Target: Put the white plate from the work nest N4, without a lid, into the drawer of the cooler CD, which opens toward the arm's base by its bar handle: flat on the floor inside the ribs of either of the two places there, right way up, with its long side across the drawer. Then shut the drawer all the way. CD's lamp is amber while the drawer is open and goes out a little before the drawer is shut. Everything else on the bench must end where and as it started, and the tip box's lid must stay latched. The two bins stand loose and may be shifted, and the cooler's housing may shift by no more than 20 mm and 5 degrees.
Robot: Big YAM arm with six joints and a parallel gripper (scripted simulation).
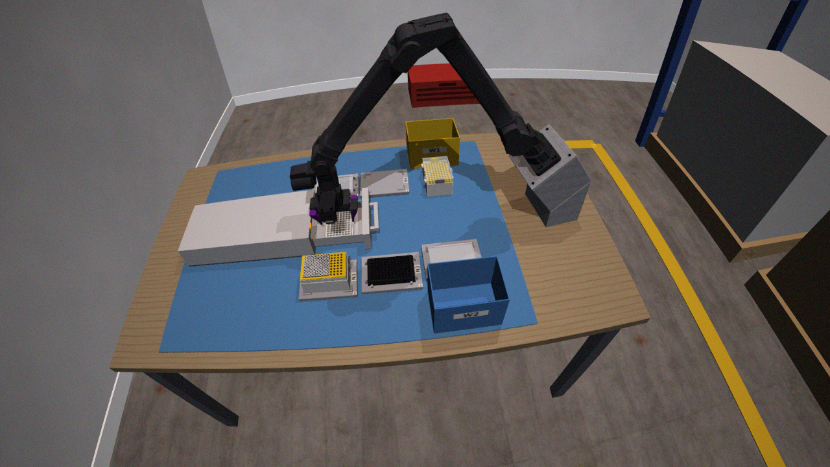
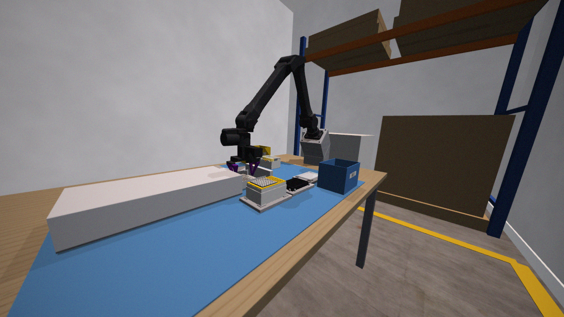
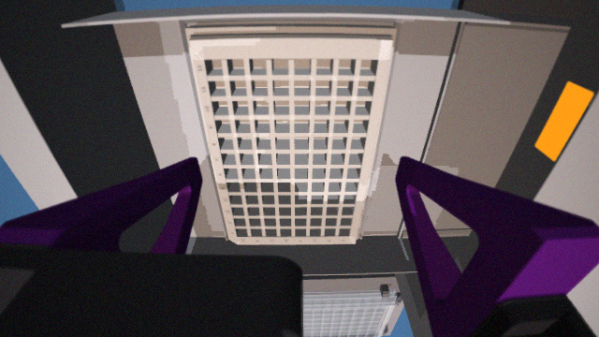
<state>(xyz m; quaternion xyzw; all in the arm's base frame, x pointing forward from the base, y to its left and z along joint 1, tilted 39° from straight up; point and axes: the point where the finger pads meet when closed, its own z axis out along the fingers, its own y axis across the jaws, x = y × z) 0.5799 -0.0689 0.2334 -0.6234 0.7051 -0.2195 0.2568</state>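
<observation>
Right now the drawer is 4 cm ahead of my hand, 2 cm below it and 1 cm to the right of it. The rest, counted from my hand: cooler CD: 16 cm ahead, 2 cm to the right, 1 cm below; then black plate: 20 cm to the left, 13 cm behind, 2 cm below; then yellow-topped tip box: 18 cm to the left, 4 cm ahead, 1 cm above.
</observation>
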